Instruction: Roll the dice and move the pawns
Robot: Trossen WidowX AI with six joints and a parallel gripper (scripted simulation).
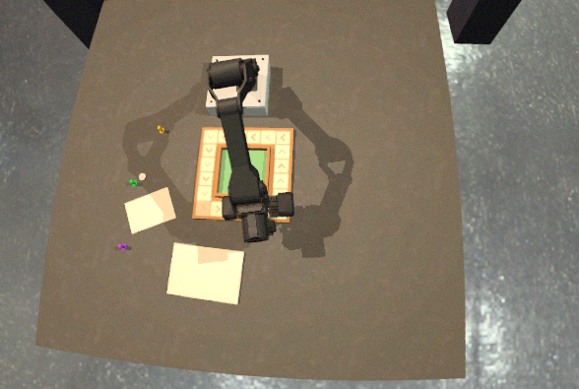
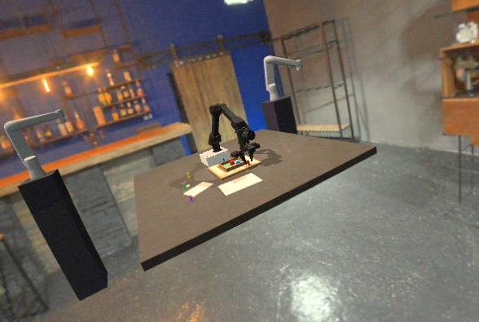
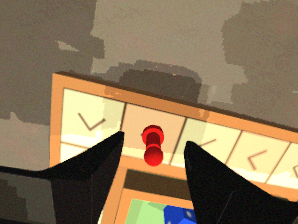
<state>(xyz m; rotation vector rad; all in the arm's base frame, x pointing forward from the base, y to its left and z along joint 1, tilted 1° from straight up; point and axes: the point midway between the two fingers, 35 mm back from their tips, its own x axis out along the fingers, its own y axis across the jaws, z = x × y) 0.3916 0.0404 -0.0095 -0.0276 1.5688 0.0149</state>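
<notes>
My gripper tip is 240 mm past the blue pawn and 70 mm to the left of it. Also, from my gripper tip: green tray: 120 mm behind, 60 mm to the right, 20 mm below; red pawn: right at my gripper tip; white piece: 120 mm behind, 380 mm to the right, 30 mm below.
</notes>
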